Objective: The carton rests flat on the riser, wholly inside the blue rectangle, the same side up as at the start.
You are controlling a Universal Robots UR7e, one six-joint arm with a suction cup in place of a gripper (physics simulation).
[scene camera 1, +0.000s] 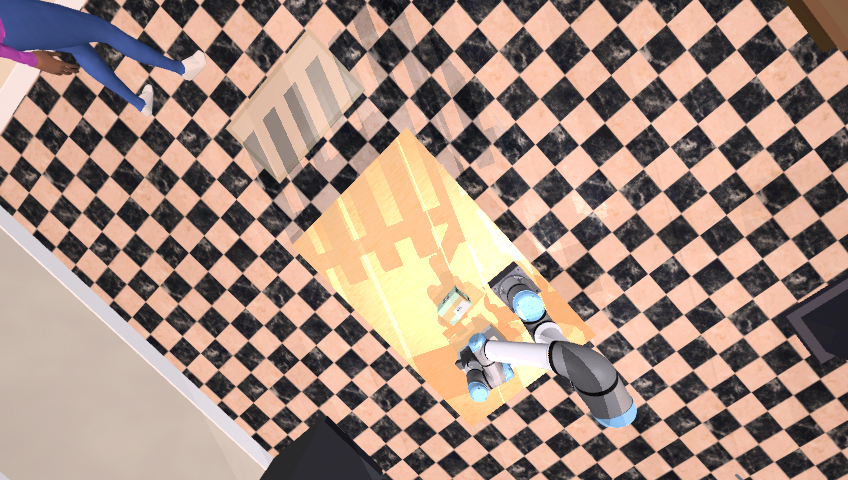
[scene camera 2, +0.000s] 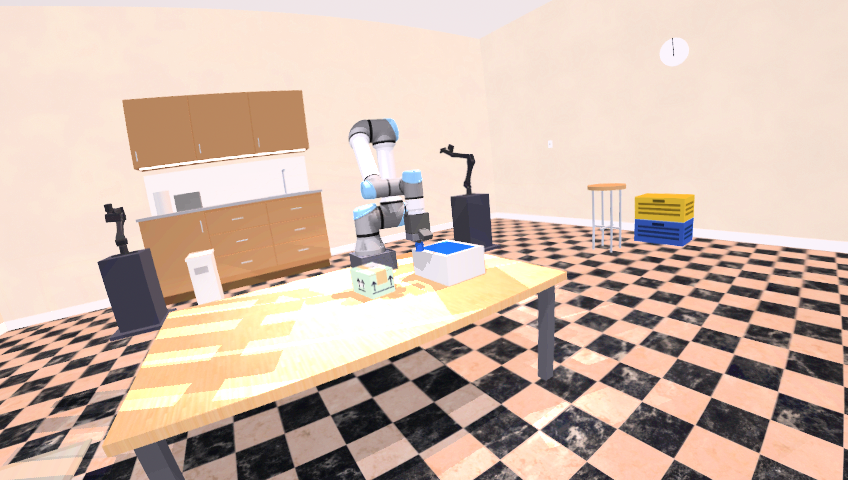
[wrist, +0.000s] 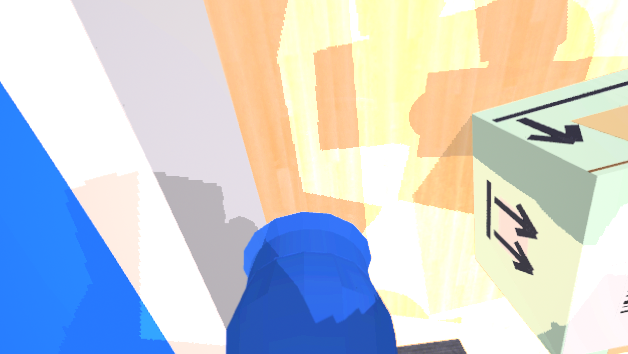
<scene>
My suction cup (wrist: 308,278) holds nothing. The cup is 17 cm from the middle of a white riser (scene camera 2: 448,262). A carton (scene camera 2: 372,280) rests on the table.
The white riser also shows in the wrist view (wrist: 134,197). The carton also shows in scene camera 1 (scene camera 1: 456,303) and in the wrist view (wrist: 542,166).
</scene>
